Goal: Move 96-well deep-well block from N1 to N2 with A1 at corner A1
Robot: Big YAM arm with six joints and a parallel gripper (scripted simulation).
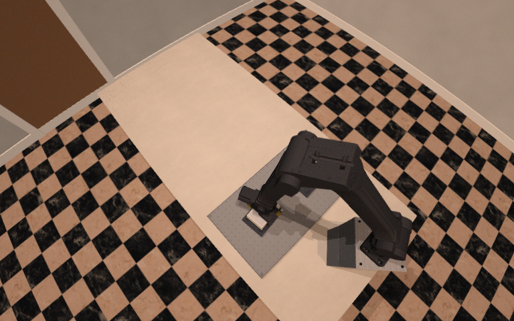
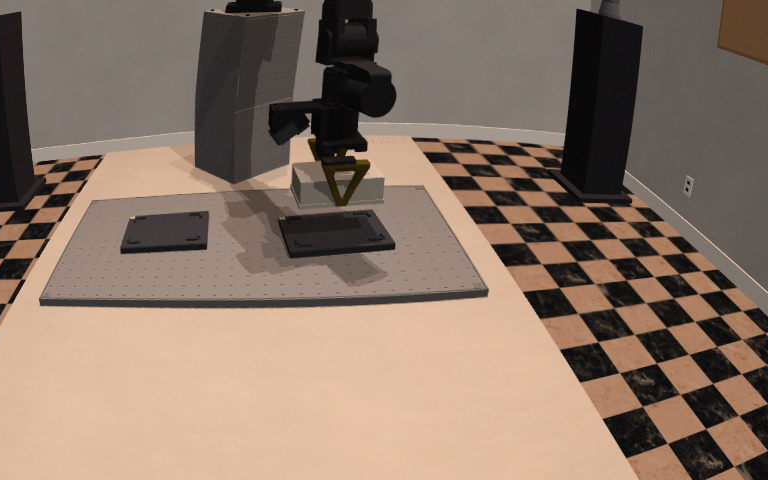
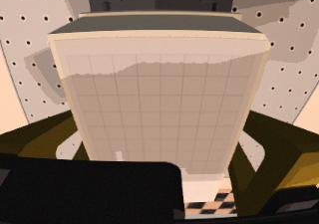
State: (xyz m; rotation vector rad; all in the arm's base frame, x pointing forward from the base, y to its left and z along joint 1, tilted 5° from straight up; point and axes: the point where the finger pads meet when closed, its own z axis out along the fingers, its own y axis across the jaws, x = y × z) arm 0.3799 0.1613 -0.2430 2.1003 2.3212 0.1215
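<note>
The dark plate nest N2 is 7 cm below my hand. Also, from my hand: white 96-well deep-well block: 1 cm above; then dark plate nest N1: 3 cm behind, 29 cm to the right, 7 cm below.
</note>
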